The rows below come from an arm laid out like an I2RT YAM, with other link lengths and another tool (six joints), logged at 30 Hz.
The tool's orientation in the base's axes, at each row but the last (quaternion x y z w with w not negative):
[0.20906 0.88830 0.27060 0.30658]
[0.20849 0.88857 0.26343 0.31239]
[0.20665 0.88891 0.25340 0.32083]
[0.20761 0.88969 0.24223 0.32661]
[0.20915 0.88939 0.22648 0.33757]
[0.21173 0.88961 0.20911 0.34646]
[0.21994 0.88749 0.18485 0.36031]
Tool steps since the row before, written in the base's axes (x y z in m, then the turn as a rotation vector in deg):
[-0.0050 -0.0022 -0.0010 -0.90 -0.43 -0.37]
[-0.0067 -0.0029 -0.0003 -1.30 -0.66 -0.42]
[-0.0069 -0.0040 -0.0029 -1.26 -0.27 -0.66]
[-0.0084 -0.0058 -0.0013 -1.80 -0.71 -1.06]
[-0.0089 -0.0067 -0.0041 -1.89 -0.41 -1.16]
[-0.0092 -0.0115 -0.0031 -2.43 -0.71 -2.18]
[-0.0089 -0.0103 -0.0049 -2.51 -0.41 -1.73]
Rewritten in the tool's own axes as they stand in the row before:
[0.0029 -0.0033 -0.0034 0.58 -0.74 -0.50]
[0.0034 -0.0038 -0.0052 0.77 -1.03 -0.81]
[0.0041 -0.0062 -0.0040 1.06 -0.86 -0.50]
[0.0034 -0.0071 -0.0066 1.40 -1.55 -0.73]
[0.0046 -0.0096 -0.0052 1.67 -1.38 -0.64]
[0.0018 -0.0132 -0.0070 2.41 -2.28 -0.41]
[0.0031 -0.0133 -0.0049 2.37 -1.83 -0.72]

